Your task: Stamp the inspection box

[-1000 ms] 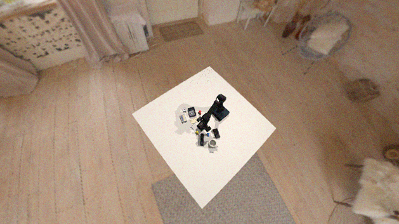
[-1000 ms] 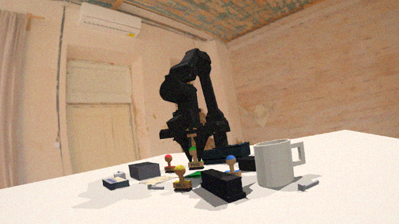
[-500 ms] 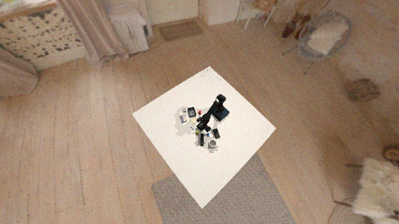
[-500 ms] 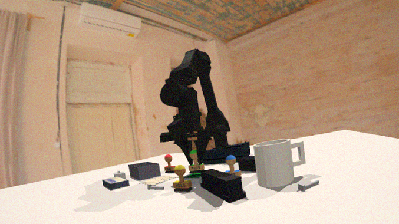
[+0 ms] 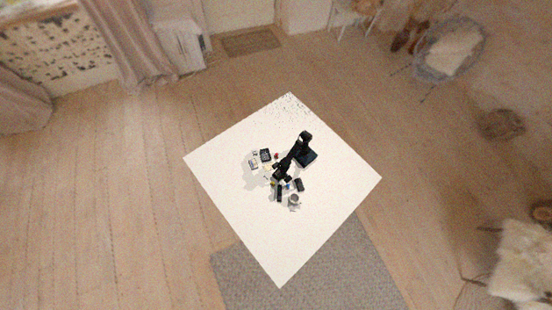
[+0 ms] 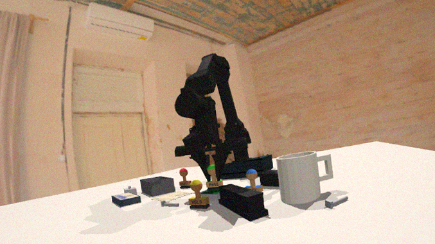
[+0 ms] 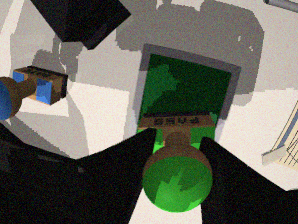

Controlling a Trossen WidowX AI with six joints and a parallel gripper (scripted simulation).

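My gripper tip is 30 mm above the green ink pad. From my gripper tip the other things lie so: blue-knobbed stamp (100 mm to the left, 20 mm below, 20 mm ahead); then cream card (130 mm to the right, 40 mm below, 10 mm ahead); then yellow-knobbed HOLD stamp (90 mm ahead, 20 mm below).
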